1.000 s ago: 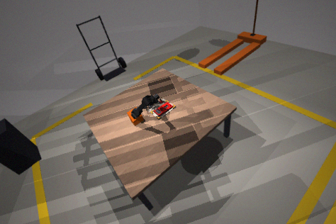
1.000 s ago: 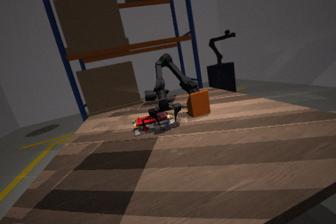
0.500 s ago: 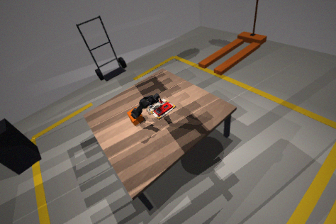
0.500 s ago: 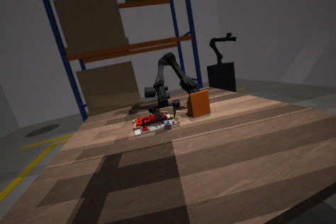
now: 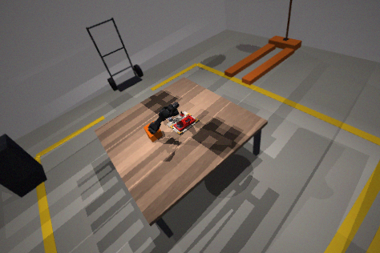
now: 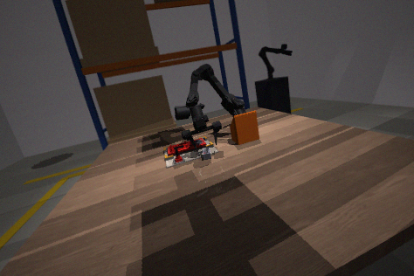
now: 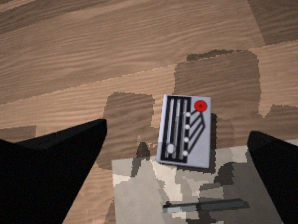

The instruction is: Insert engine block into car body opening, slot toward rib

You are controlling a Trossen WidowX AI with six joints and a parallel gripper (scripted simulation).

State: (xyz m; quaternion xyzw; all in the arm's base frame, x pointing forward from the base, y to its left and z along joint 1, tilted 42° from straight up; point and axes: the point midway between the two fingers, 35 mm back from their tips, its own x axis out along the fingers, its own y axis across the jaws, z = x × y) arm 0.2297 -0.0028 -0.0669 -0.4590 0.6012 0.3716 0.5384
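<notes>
Right now the engine block is 30 mm below my gripper tip.
</notes>
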